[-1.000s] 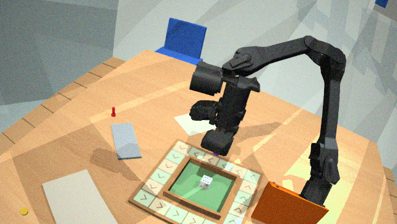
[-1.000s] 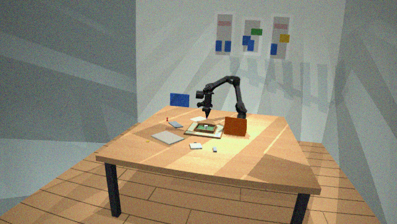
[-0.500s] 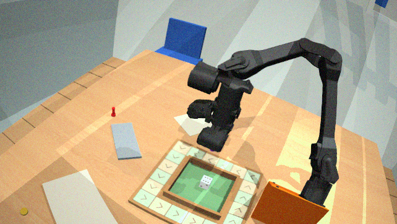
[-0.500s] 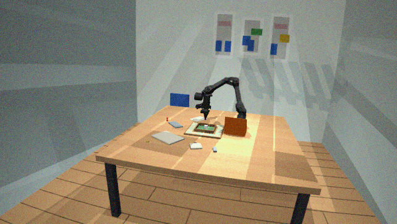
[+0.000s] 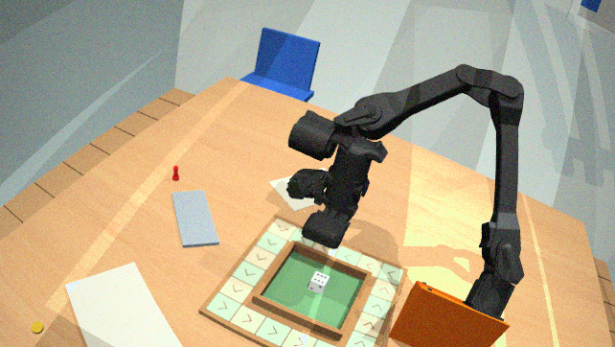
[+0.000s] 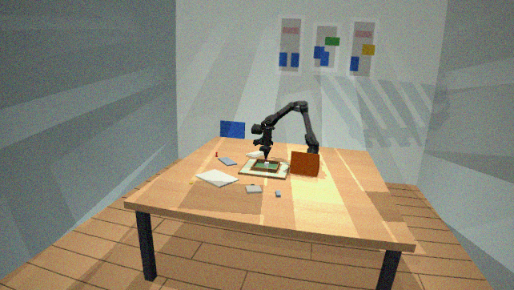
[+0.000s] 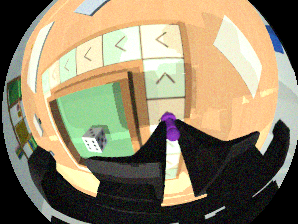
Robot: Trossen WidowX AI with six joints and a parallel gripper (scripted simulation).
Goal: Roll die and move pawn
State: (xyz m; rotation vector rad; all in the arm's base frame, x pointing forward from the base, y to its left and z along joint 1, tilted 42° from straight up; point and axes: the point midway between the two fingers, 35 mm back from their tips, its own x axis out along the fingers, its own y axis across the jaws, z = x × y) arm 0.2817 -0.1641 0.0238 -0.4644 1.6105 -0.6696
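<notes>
My gripper tip is 10 cm to the right of the white die, 1 cm past it and 1 cm above it. Round my gripper tip: green dice tray (11 cm to the left, 3 cm below, 1 cm behind); purple pawn (1 cm above); pale sheet (17 cm to the right, 8 cm ahead, 3 cm below).
</notes>
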